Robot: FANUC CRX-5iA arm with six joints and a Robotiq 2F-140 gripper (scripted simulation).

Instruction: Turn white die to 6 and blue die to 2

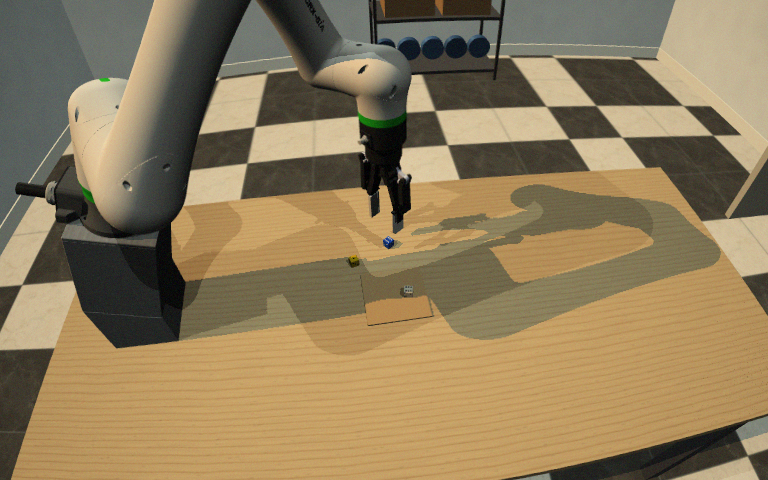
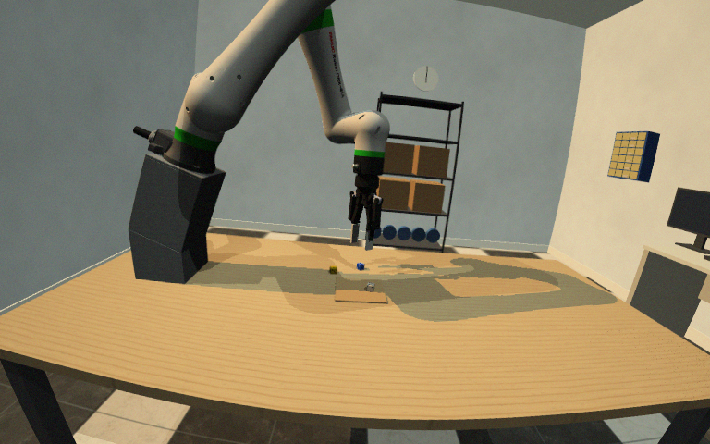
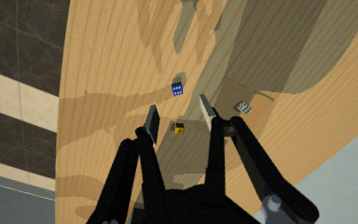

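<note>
Now: hand 10 cm above the blue die. Also, from my hand: white die (3 cm ahead, 15 cm to the right, 10 cm below); then tan mat (15 cm to the right, 11 cm below); then yellow die (8 cm behind, 5 cm to the right, 10 cm below).
</note>
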